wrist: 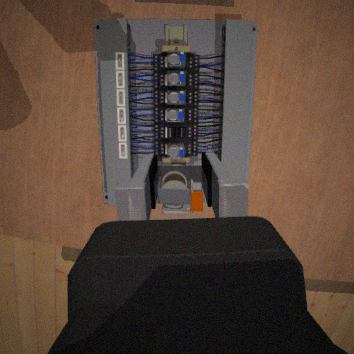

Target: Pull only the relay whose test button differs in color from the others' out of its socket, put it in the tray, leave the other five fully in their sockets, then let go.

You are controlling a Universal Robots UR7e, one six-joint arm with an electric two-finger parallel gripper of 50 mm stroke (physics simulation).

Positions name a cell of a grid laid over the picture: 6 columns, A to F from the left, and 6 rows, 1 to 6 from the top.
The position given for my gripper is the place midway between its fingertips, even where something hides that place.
Note:
I see my gripper (D3) and a grey panel (C1).

